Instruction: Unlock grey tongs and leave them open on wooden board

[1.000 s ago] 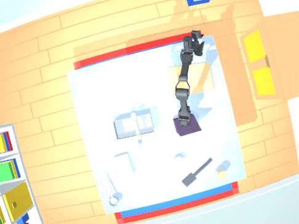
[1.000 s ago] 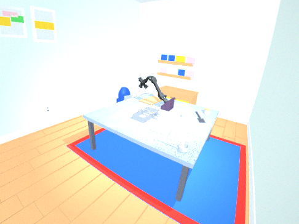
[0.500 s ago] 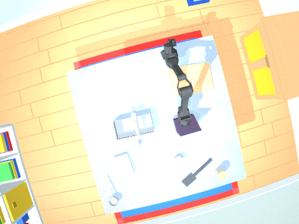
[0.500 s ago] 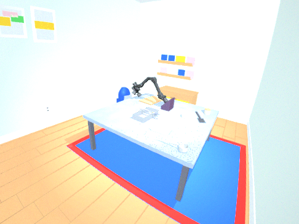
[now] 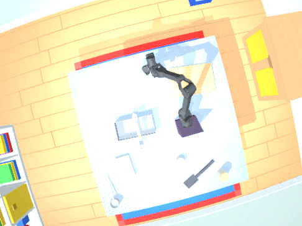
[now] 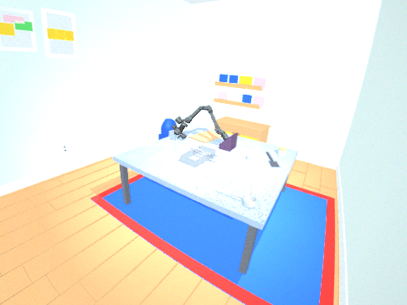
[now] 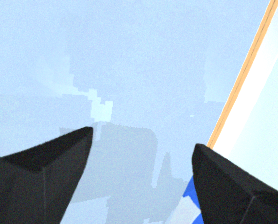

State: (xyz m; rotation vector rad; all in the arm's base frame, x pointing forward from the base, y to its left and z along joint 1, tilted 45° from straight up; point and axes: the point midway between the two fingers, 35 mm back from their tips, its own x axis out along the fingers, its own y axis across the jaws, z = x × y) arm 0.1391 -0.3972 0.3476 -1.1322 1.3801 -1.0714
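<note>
Right now my gripper tip is 240 mm short of the yellow lock piece, 560 mm to the right of it and 40 mm below it. From my gripper tip the other things lie so: roasting tin (260 mm ahead, 480 mm to the left); white slab (420 mm ahead, 790 mm to the left, 10 mm below); wooden board (290 mm behind, 220 mm to the left, 20 mm below).
</note>
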